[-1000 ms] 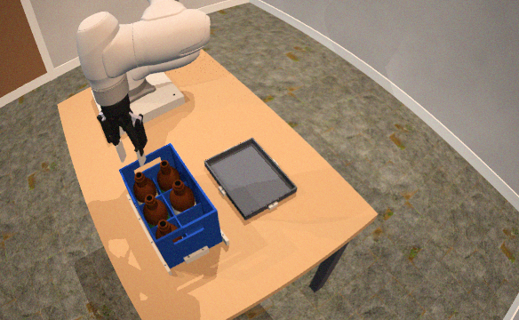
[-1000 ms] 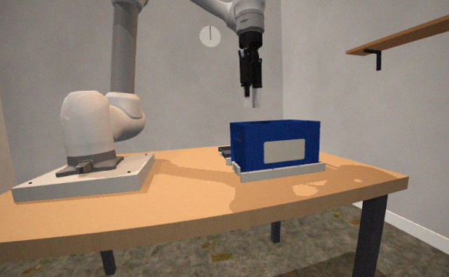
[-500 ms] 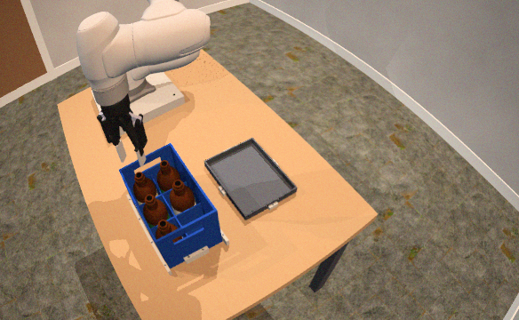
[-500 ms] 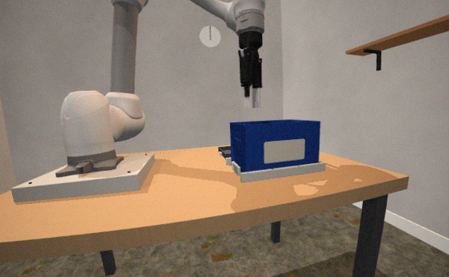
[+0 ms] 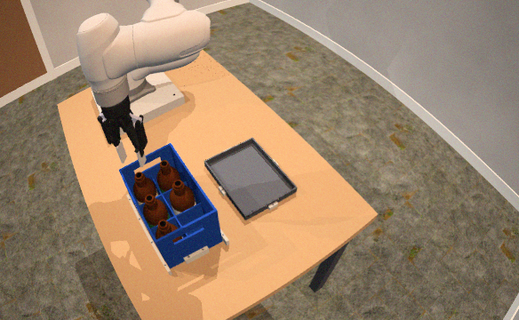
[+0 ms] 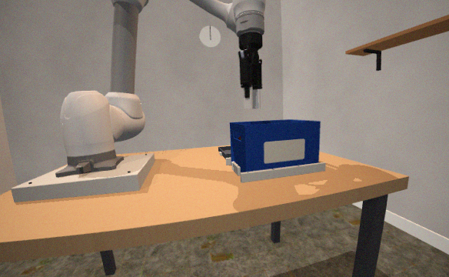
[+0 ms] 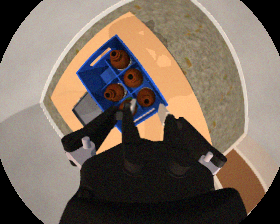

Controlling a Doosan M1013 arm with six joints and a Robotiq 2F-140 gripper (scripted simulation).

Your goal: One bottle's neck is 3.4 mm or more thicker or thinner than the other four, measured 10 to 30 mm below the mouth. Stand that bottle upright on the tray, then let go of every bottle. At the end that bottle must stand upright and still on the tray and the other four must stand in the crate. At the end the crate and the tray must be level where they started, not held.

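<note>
Now: the bottle 90 mm ahead of my hand, 20 mm to the right of it and 170 mm below it. Also, from my hand: blue crate: 100 mm ahead, 30 mm to the left, 170 mm below; dark tray: 120 mm ahead, 310 mm to the left, 240 mm below.
</note>
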